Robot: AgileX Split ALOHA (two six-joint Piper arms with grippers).
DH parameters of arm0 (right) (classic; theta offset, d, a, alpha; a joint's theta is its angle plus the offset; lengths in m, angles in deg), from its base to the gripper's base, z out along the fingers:
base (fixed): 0 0 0 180
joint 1: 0 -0.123 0 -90
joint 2: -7.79 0 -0.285 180
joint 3: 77.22 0 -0.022 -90
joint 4: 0 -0.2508 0 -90
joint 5: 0 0 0.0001 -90
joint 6: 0 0.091 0 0
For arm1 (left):
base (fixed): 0 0 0 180
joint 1: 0 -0.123 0 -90
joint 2: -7.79 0 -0.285 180
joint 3: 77.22 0 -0.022 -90
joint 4: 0 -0.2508 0 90
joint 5: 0 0 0.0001 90
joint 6: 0 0.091 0 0
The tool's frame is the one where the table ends.
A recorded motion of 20 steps. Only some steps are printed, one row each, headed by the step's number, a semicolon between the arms.
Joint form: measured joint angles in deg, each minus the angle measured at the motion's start. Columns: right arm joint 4, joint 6, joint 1, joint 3, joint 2, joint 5; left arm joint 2, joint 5, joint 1, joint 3, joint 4, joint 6.
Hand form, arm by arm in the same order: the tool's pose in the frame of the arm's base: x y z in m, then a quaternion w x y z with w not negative. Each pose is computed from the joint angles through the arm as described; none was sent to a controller.
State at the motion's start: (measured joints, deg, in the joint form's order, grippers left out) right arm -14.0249 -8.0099 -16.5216 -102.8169 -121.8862 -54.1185; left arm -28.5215 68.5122 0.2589 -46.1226 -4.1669 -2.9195
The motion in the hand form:
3: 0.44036 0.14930 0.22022 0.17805 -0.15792 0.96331 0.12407; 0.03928 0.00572 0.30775 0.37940 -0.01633 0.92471 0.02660
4: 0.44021 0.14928 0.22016 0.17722 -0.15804 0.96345 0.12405; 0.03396 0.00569 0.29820 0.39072 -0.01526 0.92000 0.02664
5: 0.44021 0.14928 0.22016 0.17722 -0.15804 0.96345 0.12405; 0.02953 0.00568 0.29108 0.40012 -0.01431 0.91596 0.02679
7: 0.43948 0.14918 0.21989 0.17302 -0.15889 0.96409 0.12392; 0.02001 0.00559 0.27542 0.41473 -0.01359 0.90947 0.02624
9: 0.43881 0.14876 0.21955 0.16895 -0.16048 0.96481 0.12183; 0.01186 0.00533 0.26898 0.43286 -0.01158 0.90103 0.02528
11: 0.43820 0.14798 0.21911 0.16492 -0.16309 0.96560 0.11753; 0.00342 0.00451 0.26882 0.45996 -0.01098 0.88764 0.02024
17: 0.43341 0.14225 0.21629 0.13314 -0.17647 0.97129 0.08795; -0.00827 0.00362 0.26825 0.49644 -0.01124 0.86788 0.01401
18: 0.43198 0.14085 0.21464 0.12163 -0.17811 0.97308 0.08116; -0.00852 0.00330 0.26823 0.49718 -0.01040 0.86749 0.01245
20: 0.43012 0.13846 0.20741 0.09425 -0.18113 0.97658 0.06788; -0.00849 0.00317 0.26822 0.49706 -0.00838 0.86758 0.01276
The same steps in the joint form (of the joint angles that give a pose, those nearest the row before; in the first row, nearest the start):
3: 0.00 -0.13 0.00 0.00 0.00 -0.13; 7.52 -1.58 0.01 8.65 0.13 0.57
4: 0.00 -0.13 0.00 0.00 0.00 -0.22; 10.30 -2.71 0.00 11.14 0.13 0.67
5: 0.00 -0.13 0.00 0.00 0.00 -0.22; 12.58 -3.42 0.00 12.96 0.13 0.76
7: 0.00 -0.15 0.00 0.00 0.00 -0.72; 17.49 -3.99 0.00 16.60 0.20 0.87
9: 0.25 -0.15 0.00 0.00 0.00 -1.22; 21.28 -3.98 0.00 18.08 0.41 1.20
11: 0.79 -0.15 0.00 0.00 0.00 -1.74; 24.75 -4.15 0.00 18.24 1.01 1.35
17: 4.43 0.28 0.00 0.00 0.00 -5.71; 29.48 -4.29 0.00 18.34 1.66 1.38
18: 5.23 0.52 0.00 0.00 -0.12 -6.97; 29.58 -4.29 0.00 18.34 1.89 1.47
20: 6.68 0.91 0.00 -0.12 -0.96 -9.52; 29.57 -4.29 0.00 18.34 1.98 1.73

